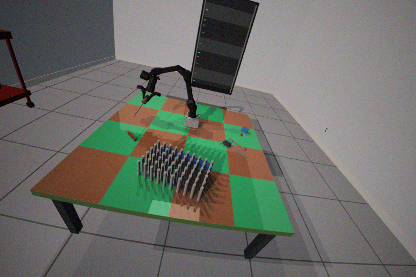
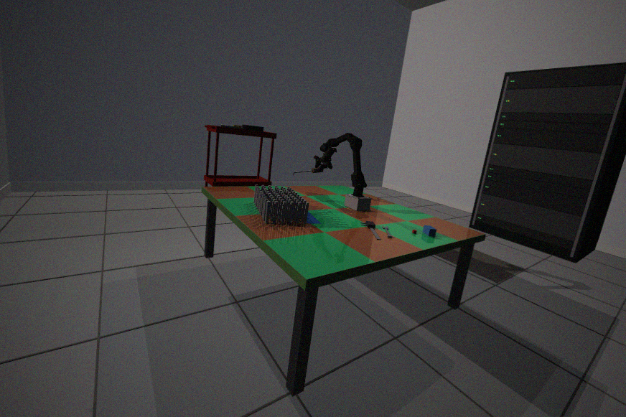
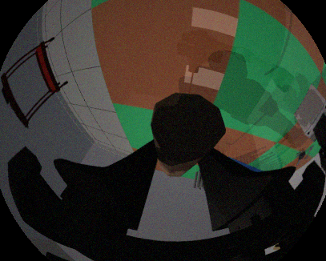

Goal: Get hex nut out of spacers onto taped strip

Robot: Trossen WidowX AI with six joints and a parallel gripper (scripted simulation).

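Now: the hook tool 10 cm ahead of my gripper tip, 1 cm to the right of it and 1 cm below it. From my gripper tip the other things lie so: grey wrench 79 cm to the left, 22 cm ahead, 17 cm below; then red pen-like tool 23 cm ahead, 17 cm below, 7 cm to the right; then blue taped strip 43 cm ahead, 36 cm to the left, 17 cm below.
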